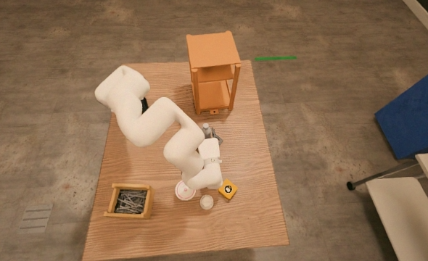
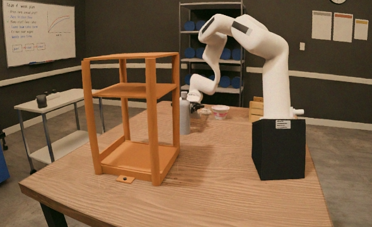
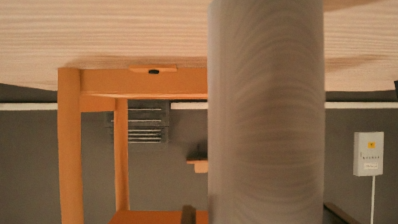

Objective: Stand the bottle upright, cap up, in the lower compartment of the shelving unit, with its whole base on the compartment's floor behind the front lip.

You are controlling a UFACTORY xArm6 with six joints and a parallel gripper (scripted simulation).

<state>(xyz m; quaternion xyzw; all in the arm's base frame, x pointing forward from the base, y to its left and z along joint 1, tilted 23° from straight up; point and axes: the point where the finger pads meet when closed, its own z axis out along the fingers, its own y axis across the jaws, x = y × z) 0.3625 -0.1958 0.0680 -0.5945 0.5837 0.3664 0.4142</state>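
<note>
The grey bottle lies 1 cm above my hand. Also, from my hand: orange shelving unit: 10 cm ahead, 30 cm to the left, 7 cm above.
</note>
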